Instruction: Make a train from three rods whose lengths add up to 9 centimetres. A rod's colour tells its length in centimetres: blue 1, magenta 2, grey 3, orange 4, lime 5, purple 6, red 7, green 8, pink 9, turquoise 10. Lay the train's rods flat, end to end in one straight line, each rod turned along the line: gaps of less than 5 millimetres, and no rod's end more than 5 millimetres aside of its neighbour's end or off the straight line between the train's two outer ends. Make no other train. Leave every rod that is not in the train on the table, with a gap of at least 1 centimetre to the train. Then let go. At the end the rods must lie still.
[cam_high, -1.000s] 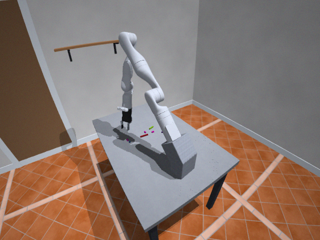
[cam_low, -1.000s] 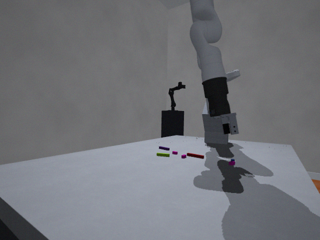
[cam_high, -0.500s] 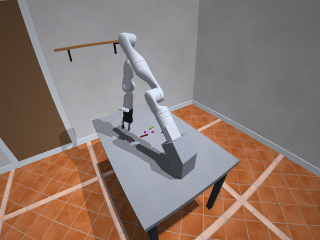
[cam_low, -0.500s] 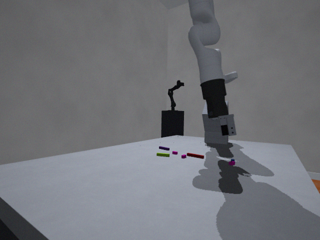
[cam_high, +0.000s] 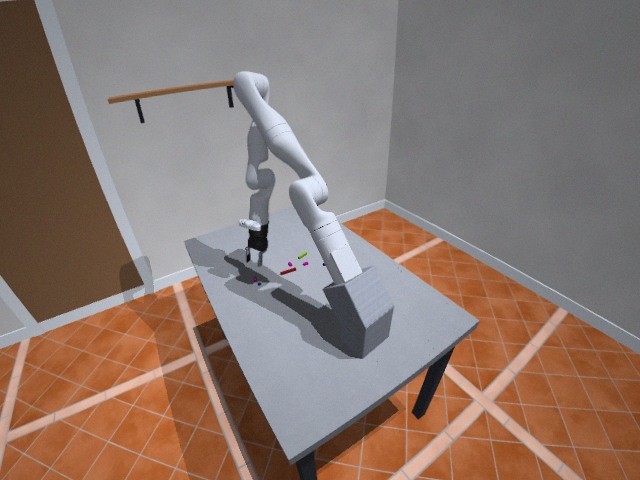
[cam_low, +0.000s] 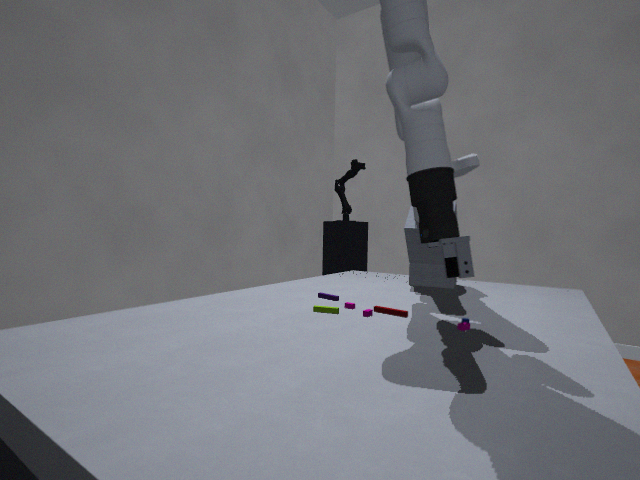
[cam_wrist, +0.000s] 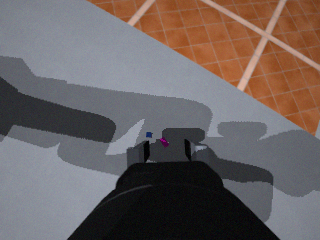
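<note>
Right now my hand is 40 mm past the blue rod and 100 mm above it. From my hand the other things lie so: purple rod 20 mm behind, 320 mm to the right, 100 mm below; then lime rod 80 mm ahead, 230 mm to the right, 100 mm below; then red rod 130 mm to the right, 100 mm below.
</note>
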